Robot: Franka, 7 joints.
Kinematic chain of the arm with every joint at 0, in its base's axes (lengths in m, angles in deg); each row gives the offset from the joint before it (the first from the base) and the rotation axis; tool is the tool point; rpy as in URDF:
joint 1: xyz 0 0 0.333 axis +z
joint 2: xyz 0 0 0 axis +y
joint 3: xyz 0 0 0.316 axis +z
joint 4: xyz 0.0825 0 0 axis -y
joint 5: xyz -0.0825 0 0.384 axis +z
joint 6: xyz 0 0 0 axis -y
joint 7: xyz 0.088 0 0 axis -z
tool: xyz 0 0 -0.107 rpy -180 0 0
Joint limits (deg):
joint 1: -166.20..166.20
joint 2: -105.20..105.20
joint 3: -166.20..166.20
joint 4: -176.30..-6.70
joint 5: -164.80..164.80
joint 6: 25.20..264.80
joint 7: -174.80..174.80
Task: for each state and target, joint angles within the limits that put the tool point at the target. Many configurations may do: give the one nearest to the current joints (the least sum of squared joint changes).
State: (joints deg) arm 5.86 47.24 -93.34 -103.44 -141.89 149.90 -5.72
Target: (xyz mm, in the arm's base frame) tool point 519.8 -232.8 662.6
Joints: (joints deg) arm 52.33 63.50 -114.97 -101.54 -143.38 154.77 -5.72
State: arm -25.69 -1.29 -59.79 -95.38 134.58 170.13 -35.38
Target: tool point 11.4 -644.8 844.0
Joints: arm -49.63 26.25 -60.42 -54.55 132.83 145.89 -35.38
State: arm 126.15 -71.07 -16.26 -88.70 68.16 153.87 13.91
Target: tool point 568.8 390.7 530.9
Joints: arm 159.99 -92.55 -64.54 -92.71 69.56 161.72 13.91
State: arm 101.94 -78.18 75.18 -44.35 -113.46 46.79 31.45
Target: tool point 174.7 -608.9 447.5
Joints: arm 133.88 -100.16 74.56 -65.79 -93.32 25.20 31.45
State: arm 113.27 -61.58 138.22 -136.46 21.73 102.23 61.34
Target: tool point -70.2 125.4 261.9
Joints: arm 102.48 -88.07 135.45 -176.30 8.23 81.19 61.34
